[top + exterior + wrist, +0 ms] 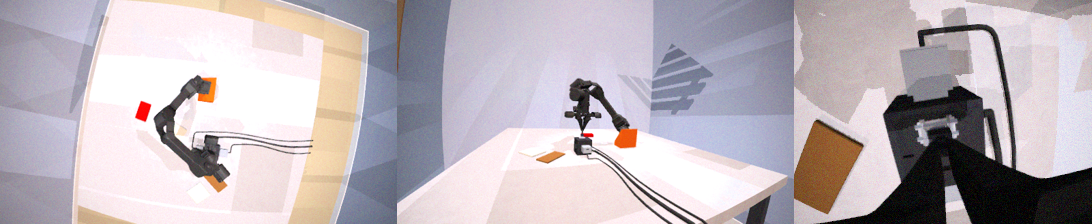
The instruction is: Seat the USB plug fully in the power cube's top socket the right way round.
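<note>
The USB plug lies 20 mm below my gripper tip. From my gripper tip the other things lie so: red block 120 mm behind, 380 mm to the right, 100 mm below; then brown tile 160 mm ahead, 80 mm to the left, 110 mm below.
</note>
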